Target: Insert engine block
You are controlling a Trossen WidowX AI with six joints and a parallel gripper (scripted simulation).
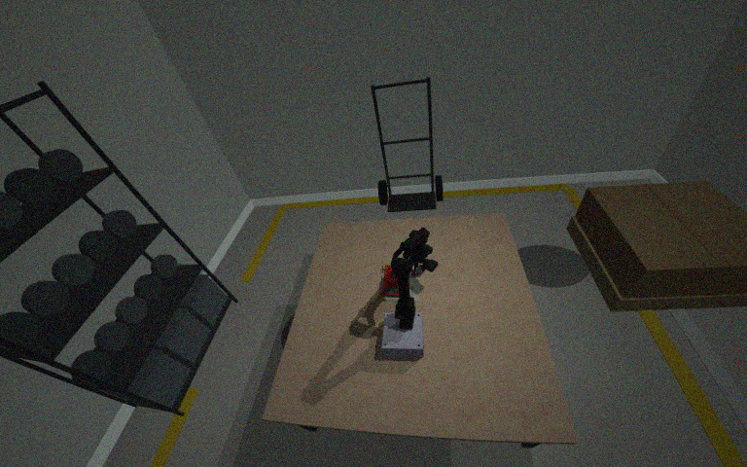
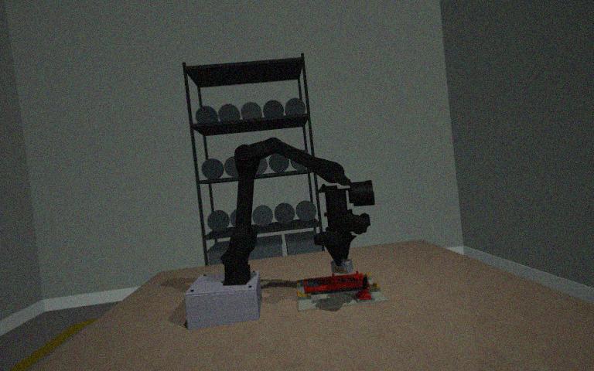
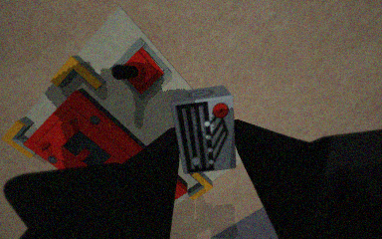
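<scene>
The grey baseplate lies 1 cm behind my gripper tip, 13 cm to the left of it and 11 cm below it. Round my gripper tip: engine block: 1 cm below.
</scene>
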